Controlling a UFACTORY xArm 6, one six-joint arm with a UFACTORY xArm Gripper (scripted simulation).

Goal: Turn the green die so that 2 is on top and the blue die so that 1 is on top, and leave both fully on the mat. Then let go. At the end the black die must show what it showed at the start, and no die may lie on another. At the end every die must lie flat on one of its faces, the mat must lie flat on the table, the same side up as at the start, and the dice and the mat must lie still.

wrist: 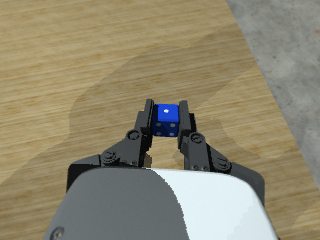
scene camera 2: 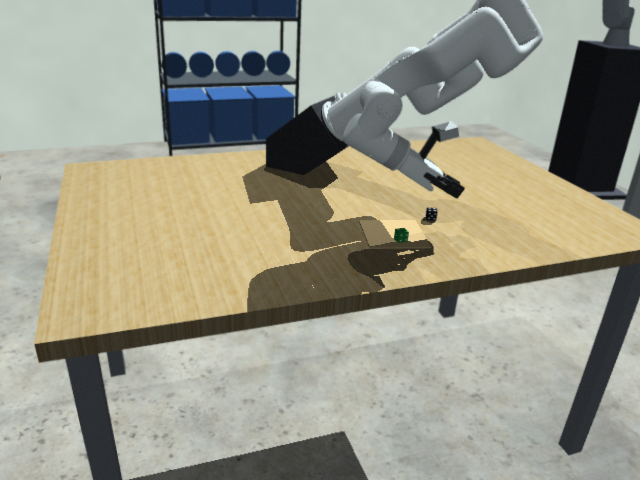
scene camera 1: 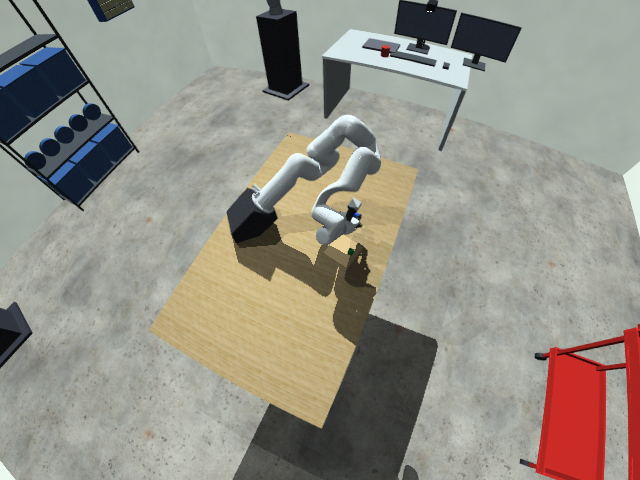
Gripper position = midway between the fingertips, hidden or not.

In view: my gripper [scene camera 2: 458, 190], a blue die [wrist: 165, 121] and a tan mat [scene camera 2: 379, 234].
My gripper also shows in the wrist view [wrist: 166, 110]. The wrist view misses the tan mat, which is hidden by my gripper.
